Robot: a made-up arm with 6 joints. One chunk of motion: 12 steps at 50 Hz.
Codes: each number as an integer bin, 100 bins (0 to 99) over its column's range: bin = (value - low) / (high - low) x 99, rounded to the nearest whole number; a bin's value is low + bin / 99 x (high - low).
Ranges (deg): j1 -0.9..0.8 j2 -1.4..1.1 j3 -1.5..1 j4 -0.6..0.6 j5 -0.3..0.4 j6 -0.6..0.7
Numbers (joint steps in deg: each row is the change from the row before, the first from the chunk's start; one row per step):
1: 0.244 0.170 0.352 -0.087 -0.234 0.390
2: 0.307 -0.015 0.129 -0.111 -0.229 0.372
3: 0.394 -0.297 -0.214 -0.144 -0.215 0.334
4: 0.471 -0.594 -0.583 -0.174 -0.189 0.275
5: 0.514 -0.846 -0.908 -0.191 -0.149 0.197
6: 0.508 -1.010 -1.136 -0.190 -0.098 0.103
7: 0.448 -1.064 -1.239 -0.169 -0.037 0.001
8: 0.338 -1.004 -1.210 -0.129 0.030 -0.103
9: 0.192 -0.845 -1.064 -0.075 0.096 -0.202
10: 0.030 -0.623 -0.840 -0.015 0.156 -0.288
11: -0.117 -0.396 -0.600 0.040 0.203 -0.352
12: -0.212 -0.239 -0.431 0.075 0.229 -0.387
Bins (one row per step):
1: 67 62 73 42 9 75
2: 70 55 65 40 10 74
3: 75 44 51 38 12 71
4: 80 32 36 35 16 67
5: 82 22 23 34 21 61
6: 82 15 14 34 29 54
7: 79 13 10 36 37 46
8: 72 16 11 39 47 38
9: 64 22 17 43 56 30
10: 54 31 26 48 64 24
11: 46 40 36 53 71 19
12: 40 46 42 56 75 16

